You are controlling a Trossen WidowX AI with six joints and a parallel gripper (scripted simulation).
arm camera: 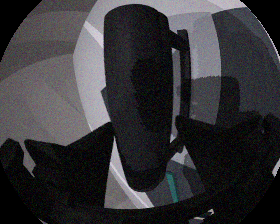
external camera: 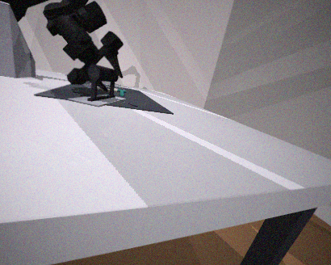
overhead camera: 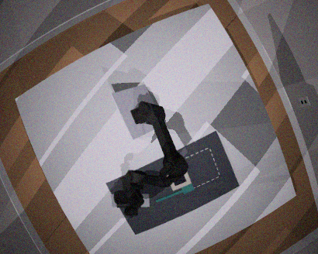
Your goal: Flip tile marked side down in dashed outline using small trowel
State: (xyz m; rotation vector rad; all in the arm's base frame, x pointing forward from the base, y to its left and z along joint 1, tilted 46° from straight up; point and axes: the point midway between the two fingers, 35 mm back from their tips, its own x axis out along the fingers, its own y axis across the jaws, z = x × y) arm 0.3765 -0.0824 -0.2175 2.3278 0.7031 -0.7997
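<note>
Now: gripper tip 240 mm to the right of the dark mat and 70 mm above it. The rest, counted from my gripper tip: tile 270 mm to the left, 40 mm below, 40 mm behind; then trowel 20 mm behind, 10 mm to the left, 10 mm below.
</note>
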